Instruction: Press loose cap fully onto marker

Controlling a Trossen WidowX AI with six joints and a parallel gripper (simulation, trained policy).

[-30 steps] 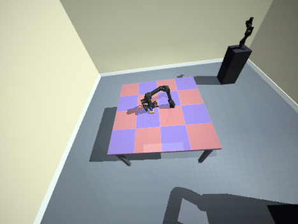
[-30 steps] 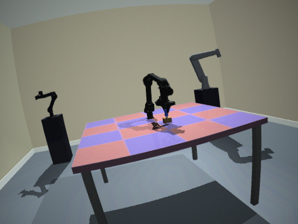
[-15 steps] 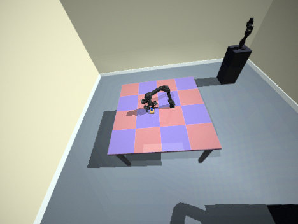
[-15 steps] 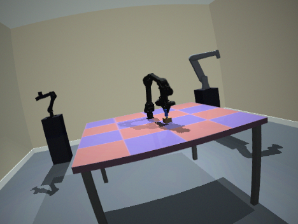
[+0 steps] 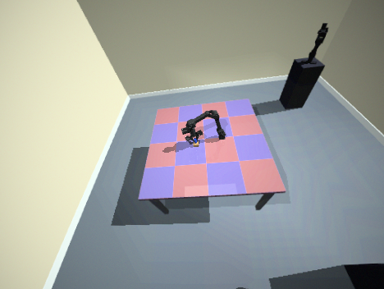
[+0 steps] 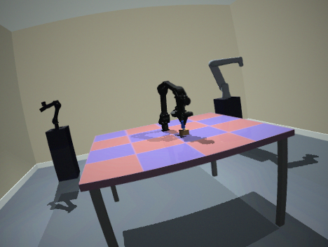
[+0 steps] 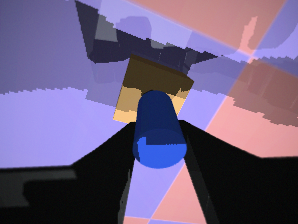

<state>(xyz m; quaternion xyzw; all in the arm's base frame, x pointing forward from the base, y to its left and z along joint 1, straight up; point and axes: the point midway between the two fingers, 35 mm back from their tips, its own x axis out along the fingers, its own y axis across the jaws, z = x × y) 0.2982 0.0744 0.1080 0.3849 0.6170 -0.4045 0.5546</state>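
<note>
My gripper tip is now right at the blue cap. Round my gripper tip: small tan holder block (60 mm below).
</note>
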